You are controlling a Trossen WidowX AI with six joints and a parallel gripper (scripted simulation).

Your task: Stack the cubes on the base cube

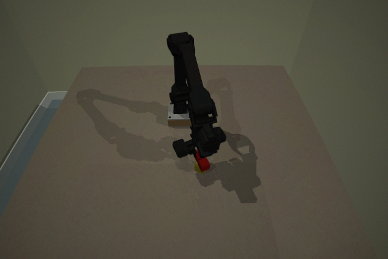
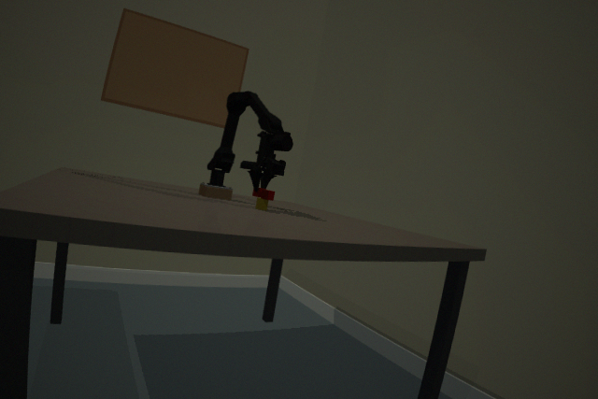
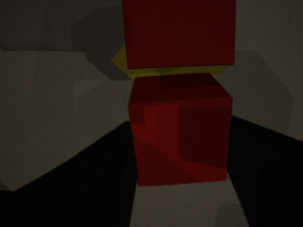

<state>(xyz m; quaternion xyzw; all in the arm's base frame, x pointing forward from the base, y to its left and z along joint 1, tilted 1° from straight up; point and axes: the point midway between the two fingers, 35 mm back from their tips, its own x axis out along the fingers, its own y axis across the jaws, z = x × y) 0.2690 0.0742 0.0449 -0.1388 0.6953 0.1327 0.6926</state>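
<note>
Right now my gripper tip is 40 mm above the yellow base cube, 20 mm short of it and 10 mm to the right of it.
</note>
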